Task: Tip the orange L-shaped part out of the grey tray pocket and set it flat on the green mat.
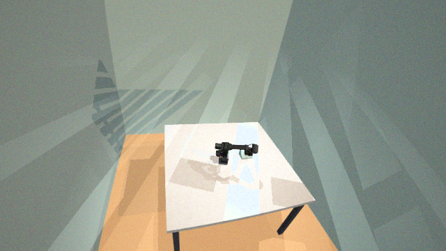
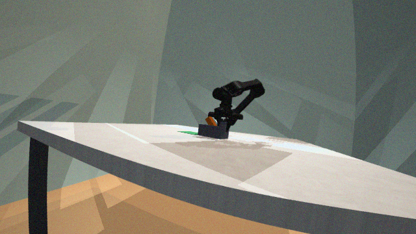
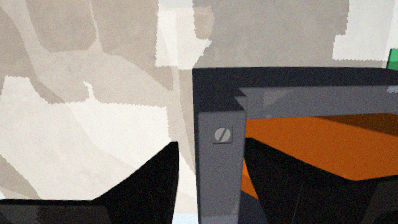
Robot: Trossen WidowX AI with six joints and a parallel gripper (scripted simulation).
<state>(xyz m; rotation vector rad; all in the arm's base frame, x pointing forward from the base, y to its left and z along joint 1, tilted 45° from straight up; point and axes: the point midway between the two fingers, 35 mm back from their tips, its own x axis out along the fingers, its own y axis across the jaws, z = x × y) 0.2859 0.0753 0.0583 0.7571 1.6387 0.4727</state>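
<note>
The orange L-shaped part is 20 mm behind my gripper tip, 50 mm to the right of it and 10 mm above it. From my gripper tip the other things lie so: green mat: 60 mm behind, 210 mm to the right, 50 mm below.
</note>
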